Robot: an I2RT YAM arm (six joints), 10 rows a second.
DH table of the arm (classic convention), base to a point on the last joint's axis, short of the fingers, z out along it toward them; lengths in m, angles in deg. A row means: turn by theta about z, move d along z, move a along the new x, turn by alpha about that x. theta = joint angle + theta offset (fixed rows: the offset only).
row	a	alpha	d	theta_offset
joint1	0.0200	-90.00	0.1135	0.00
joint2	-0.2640	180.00	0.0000	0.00
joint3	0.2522	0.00	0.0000	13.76
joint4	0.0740	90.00	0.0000	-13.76
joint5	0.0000	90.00	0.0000	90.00
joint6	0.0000	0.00	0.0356	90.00
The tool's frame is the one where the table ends.
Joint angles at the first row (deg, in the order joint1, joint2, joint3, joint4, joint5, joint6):
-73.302, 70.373, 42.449, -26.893, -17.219, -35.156
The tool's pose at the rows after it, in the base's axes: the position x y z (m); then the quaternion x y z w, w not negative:
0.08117, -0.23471, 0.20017, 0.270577, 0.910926, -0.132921, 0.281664
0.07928, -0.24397, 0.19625, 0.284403, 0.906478, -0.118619, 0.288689
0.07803, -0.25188, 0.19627, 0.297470, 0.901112, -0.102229, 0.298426
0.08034, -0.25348, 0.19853, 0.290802, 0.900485, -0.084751, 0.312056
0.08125, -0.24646, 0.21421, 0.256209, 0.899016, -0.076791, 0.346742
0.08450, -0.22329, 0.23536, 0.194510, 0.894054, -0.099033, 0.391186
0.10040, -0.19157, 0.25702, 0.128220, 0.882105, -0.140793, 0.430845
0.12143, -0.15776, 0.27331, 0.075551, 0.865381, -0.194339, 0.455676
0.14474, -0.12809, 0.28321, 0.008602, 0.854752, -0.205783, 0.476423
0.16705, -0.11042, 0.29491, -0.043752, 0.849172, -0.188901, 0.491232
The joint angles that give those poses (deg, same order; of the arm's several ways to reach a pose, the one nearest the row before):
-73.476, 74.774, 43.328, -26.547, -18.106, -35.157
-74.700, 77.421, 44.471, -25.929, -19.857, -34.281
-75.671, 79.445, 46.139, -26.366, -21.878, -33.137
-75.587, 80.069, 47.194, -27.419, -24.419, -33.224
-75.586, 77.180, 48.077, -29.789, -29.151, -35.493
-73.924, 69.476, 46.151, -30.151, -32.952, -38.228
-67.345, 60.163, 43.423, -27.259, -31.999, -36.925
-56.631, 52.222, 40.873, -22.611, -24.284, -33.589
-44.852, 49.221, 40.515, -20.397, -18.464, -32.783
-36.319, 50.882, 43.232, -20.035, -16.263, -32.342

